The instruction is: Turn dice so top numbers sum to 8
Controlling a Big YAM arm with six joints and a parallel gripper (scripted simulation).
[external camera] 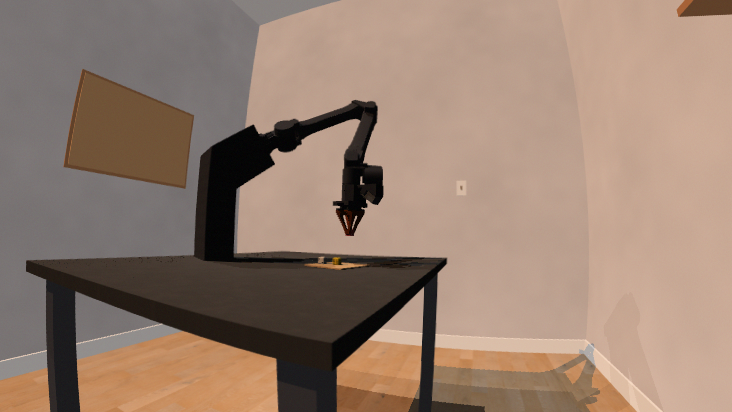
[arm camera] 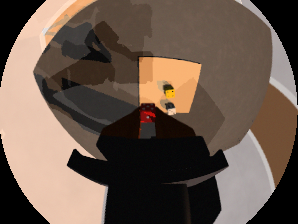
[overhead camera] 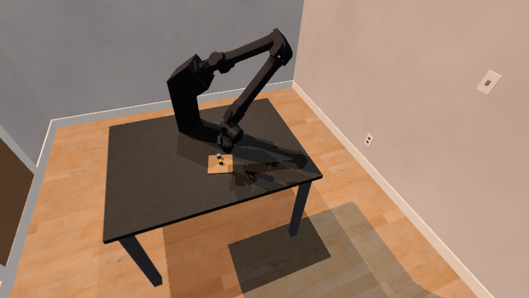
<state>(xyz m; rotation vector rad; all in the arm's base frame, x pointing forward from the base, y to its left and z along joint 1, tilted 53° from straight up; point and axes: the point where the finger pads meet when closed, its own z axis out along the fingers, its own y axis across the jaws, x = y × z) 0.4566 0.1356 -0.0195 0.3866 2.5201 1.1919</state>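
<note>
Right now the yellow die is 90 mm below my hand, 50 mm to the right of it and 10 mm behind it. Also, from my hand: tan mat (100 mm below, 50 mm to the right, 10 mm behind); then red die (right at my hand); then white die (90 mm below, 60 mm behind, 50 mm to the right).
</note>
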